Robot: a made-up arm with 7 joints.
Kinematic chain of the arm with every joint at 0, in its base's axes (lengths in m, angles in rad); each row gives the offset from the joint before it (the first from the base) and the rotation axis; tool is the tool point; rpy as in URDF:
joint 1: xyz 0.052 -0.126 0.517 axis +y
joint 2: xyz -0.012 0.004 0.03 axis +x
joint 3: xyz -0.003 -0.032 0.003 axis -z
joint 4: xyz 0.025 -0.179 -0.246 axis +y
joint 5: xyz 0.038 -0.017 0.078 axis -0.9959 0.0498 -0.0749
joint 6: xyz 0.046 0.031 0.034 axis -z
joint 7: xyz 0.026 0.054 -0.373 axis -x
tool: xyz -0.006 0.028 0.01 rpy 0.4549 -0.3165 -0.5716
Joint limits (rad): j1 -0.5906..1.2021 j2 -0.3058..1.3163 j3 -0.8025..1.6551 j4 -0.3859..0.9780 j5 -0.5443..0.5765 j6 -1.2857..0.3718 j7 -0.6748..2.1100
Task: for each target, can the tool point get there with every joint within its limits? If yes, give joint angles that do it. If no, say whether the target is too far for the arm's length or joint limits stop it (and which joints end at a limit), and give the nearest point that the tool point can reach.
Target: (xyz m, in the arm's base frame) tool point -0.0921 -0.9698 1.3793
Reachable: no: too far | nearest point -0.3440 -0.5618 0.6949 | short by 0.836 m
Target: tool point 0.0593 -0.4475 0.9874
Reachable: no: joint limits stop it (at a limit: joint 1, joint 2, joint 4, joint 5, joint 6) | nearest point -0.2940 -0.4754 0.7065 | short by 0.452 m
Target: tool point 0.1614 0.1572 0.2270
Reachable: yes | joints -0.3558 0.7822 0.4129 0.2158 -0.3438 -0.9380 -0.3913
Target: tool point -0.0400 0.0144 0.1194
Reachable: yes | joints -0.0567 0.3944 0.2570 0.8091 -0.1764 -0.5323 -0.0802
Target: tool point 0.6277 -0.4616 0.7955
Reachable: no: joint limits stop it (at a limit: joint 1, joint 2, joint 4, joint 5, joint 6, joint 7) | nearest point 0.5492 -0.4323 0.4336 | short by 0.371 m
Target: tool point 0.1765 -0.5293 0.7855
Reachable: no: joint limits stop it (at a limit: joint 1, joint 2, joint 3, joint 4, joint 5, joint 6) | nearest point 0.2509 -0.5828 0.3874 | short by 0.409 m
